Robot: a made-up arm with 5 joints.
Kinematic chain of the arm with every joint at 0, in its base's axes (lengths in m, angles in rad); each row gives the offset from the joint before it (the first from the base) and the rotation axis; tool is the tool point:
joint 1: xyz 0 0 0.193 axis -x
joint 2: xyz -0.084 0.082 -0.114 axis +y
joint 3: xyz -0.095 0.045 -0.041 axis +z
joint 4: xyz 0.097 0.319 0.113 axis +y
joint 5: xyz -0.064 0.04 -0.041 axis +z
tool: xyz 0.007 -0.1 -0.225
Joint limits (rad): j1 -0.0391..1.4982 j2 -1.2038..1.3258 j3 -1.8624..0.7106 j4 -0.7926..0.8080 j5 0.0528..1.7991
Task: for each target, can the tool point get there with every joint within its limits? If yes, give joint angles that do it. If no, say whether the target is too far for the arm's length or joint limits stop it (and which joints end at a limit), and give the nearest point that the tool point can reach.
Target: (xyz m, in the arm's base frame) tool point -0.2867 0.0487 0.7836
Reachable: no: joint limits stop it (at a limit: joint 1, joint 2, joint 3, joint 4, joint 5) | nearest point -0.2444 0.2294 0.4228 | short by 0.406 m
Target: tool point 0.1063 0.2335 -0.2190
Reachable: yes | joints 0.4332 -0.0853 -0.8138 0.5073 1.6509
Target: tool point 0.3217 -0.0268 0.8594
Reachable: no: joint limits stop it (at a limit: joint 1, joint 3, joint 4, joint 5) | nearest point 0.1148 -0.0678 0.4692 | short by 0.444 m
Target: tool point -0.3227 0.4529 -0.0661
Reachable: yes | joints 0.1180 0.4474 0.2744 0.4359 1.5319
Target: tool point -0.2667 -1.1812 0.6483
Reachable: no: too far | nearest point -0.0947 -0.4595 0.2988 | short by 0.820 m
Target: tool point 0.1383 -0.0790 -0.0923
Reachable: yes | joints 0.8186 -0.1231 -1.5633 0.5367 0.8565
